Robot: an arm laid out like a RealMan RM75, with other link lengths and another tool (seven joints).
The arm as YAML. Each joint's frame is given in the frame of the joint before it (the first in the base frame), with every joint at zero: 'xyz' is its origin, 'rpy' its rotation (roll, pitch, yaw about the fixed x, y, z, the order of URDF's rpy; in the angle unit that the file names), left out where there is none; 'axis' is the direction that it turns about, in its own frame. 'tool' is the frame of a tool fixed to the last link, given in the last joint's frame.
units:
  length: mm
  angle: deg
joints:
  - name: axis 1
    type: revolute
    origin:
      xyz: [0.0, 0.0, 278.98]
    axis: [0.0, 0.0, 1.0]
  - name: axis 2
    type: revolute
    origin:
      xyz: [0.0, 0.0, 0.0]
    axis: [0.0, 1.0, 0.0]
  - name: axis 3
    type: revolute
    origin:
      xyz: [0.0, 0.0, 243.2]
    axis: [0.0, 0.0, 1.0]
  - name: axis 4
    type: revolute
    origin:
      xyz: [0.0, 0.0, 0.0]
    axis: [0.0, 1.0, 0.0]
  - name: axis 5
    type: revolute
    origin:
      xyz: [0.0, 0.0, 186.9]
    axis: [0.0, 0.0, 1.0]
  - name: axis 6
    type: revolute
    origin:
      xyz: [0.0, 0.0, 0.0]
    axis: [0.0, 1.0, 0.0]
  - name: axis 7
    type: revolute
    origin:
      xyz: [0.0, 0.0, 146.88]
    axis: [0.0, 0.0, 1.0]
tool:
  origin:
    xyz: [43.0, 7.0, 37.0]
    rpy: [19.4, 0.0, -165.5]
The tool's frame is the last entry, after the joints.
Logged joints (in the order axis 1, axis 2, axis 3, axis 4, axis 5, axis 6, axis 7), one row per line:
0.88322, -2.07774, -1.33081, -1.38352, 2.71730, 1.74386, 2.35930
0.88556, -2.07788, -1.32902, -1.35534, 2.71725, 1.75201, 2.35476
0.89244, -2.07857, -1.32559, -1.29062, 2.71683, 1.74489, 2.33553
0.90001, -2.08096, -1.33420, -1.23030, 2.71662, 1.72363, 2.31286
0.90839, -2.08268, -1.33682, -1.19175, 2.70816, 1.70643, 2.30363
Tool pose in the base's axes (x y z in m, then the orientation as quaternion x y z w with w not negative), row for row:
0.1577, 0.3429, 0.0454, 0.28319, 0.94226, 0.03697, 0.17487
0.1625, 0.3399, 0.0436, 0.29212, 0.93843, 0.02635, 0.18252
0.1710, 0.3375, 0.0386, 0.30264, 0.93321, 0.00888, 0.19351
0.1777, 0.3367, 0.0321, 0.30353, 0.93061, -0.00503, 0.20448
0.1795, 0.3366, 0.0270, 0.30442, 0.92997, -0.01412, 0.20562
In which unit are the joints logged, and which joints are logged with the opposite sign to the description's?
The joints are logged in radians. Opposite sign: axis 2, axis 5, axis 6.
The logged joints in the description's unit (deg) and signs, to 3 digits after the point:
50.605, 119.046, -76.250, -79.270, -155.690, -99.916, 135.178
50.739, 119.054, -76.147, -77.655, -155.687, -100.383, 134.918
51.133, 119.093, -75.951, -73.947, -155.663, -99.975, 133.816
51.567, 119.230, -76.444, -70.491, -155.651, -98.757, 132.517
52.047, 119.329, -76.594, -68.282, -155.166, -97.771, 131.988

